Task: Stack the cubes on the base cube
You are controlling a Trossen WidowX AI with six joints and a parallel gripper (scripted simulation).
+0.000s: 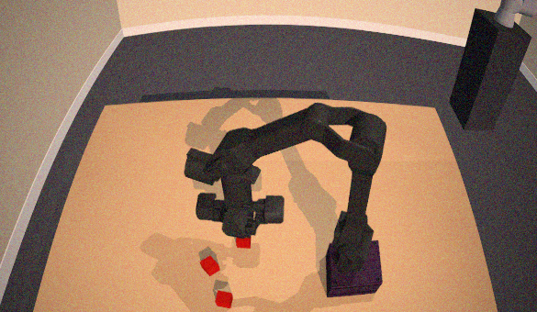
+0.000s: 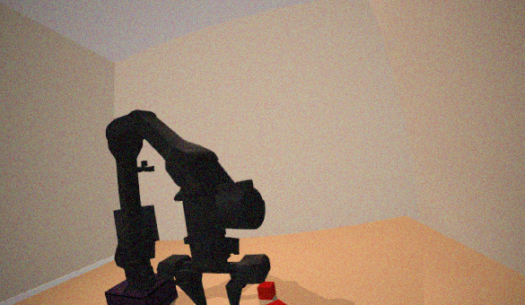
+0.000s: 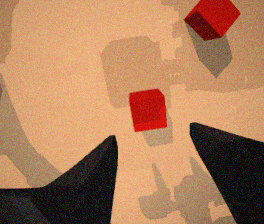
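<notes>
The red cube is 5 cm below my gripper tip.
</notes>
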